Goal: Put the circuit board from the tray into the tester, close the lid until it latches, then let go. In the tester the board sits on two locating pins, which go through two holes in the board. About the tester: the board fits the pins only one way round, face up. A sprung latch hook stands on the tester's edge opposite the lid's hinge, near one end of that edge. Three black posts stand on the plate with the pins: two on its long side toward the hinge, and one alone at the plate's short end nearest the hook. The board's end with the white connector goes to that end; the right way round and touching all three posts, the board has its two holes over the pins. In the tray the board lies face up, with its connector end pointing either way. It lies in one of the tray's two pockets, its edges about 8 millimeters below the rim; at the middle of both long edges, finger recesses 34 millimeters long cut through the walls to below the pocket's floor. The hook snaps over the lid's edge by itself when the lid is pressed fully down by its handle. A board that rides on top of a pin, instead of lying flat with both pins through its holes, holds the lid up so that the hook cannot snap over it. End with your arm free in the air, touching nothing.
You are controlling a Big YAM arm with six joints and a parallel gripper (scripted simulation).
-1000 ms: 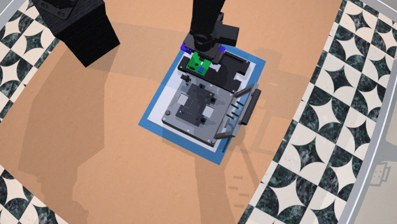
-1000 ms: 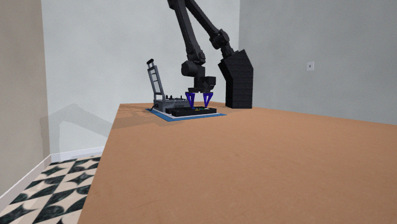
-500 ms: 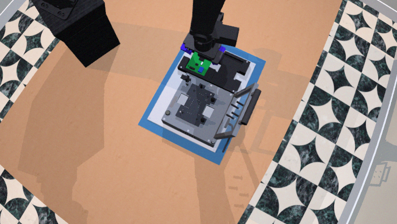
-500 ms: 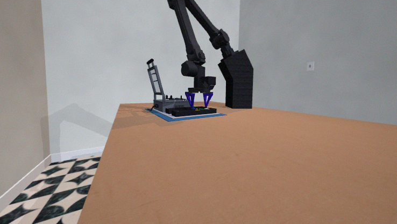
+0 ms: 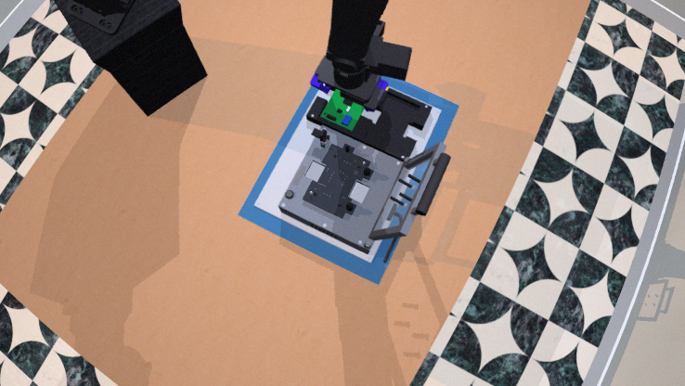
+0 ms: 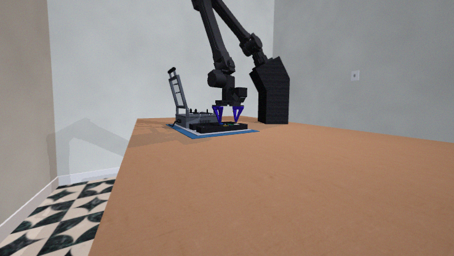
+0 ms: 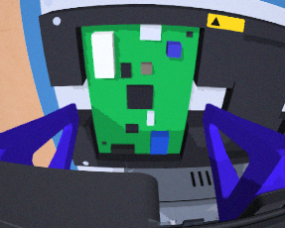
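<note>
The green circuit board lies 2 cm below my hand. From my hand the other things lie so: black plate 17 cm to the right, 5 cm ahead, 3 cm above; tester 14 cm to the right, 8 cm ahead, 7 cm above; dark latch hook 11 cm to the right, 5 cm above, 1 cm behind.
</note>
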